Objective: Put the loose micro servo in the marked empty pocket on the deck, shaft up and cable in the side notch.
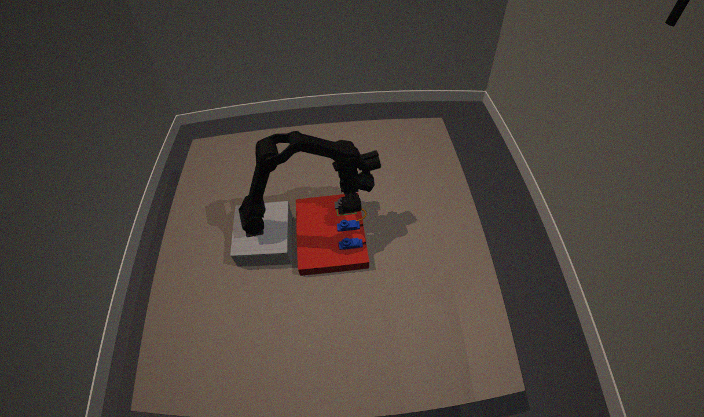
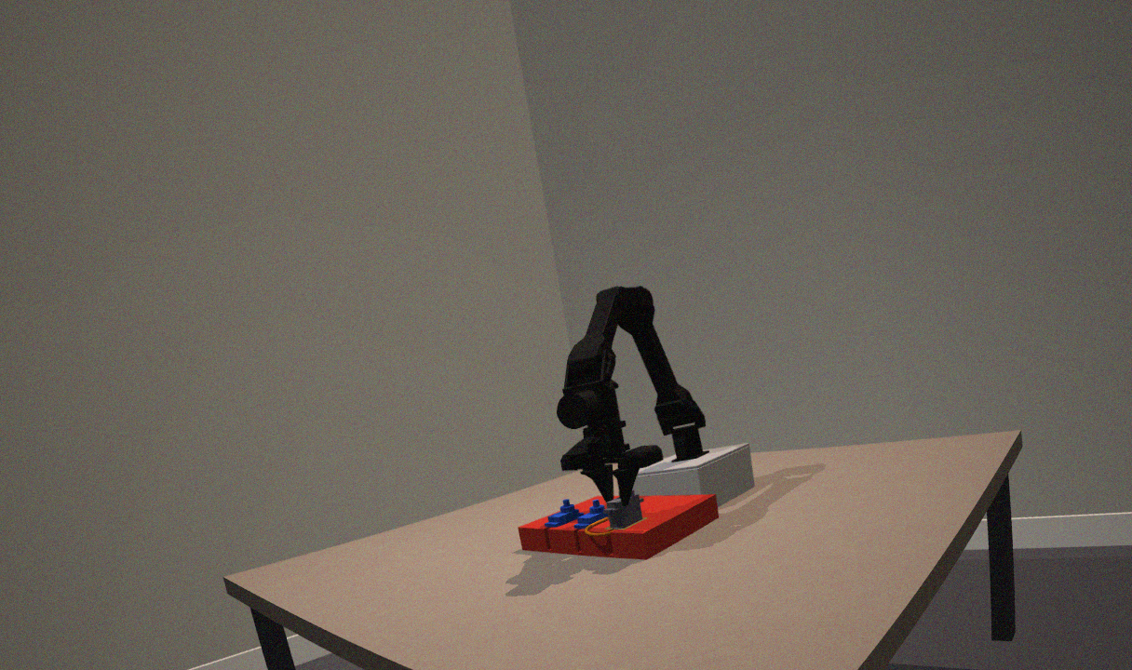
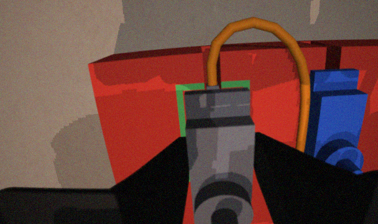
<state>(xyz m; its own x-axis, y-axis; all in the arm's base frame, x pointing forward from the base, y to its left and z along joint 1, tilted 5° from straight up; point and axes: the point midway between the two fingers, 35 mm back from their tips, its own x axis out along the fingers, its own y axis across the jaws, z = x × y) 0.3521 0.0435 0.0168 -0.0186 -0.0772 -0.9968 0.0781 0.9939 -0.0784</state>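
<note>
Right now the red deck is 13 cm behind my gripper tip, 7 cm to the right of it and 6 cm below it.
</note>
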